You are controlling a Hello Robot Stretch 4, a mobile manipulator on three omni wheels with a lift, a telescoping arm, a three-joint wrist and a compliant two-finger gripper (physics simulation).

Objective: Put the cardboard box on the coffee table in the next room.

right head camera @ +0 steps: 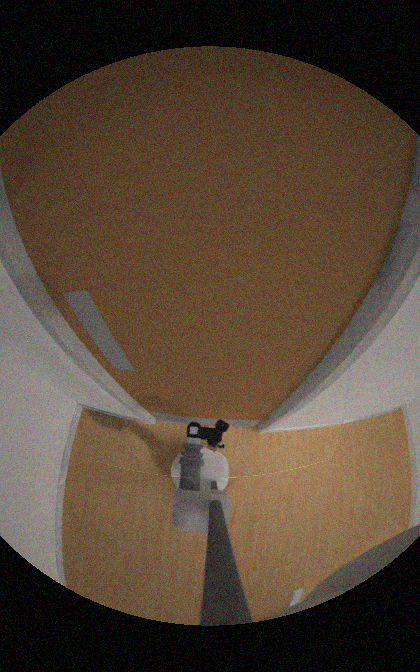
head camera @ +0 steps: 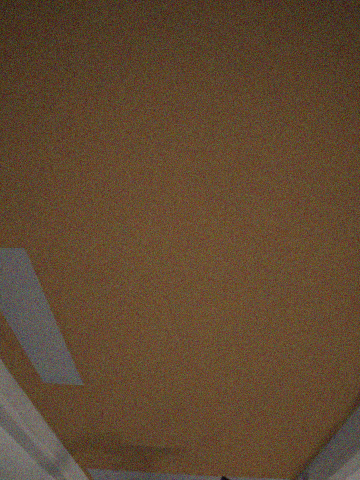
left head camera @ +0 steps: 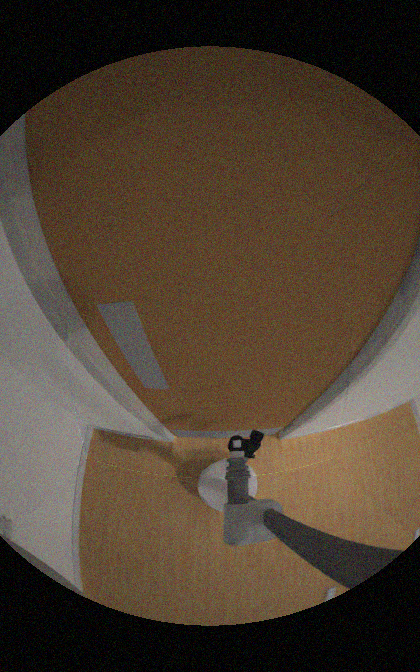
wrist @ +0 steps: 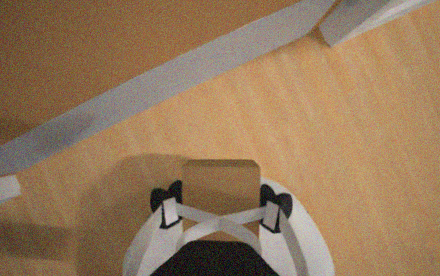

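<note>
The small brown cardboard box (wrist: pixel 221 185) is between the two black fingertips in the wrist view, low in the middle. My gripper (wrist: pixel 221 197) is shut on it, with a fingertip pressed to each side. Below the box show the crossed grey finger strips and the white round base. In the left and right head views the wrist and the black parts at its end show over the base, and the box cannot be made out there. The coffee table does not show in these views.
A shut brown door (head camera: pixel 200 225) (left head camera: pixel 225 250) (right head camera: pixel 215 240) stands close in front, with a grey plate (head camera: pixel 42 320) (left head camera: pixel 134 345) (right head camera: pixel 99 330) at its left. A grey kick plate (wrist: pixel 165 82) runs along its foot. Grey door frame posts and white walls flank it.
</note>
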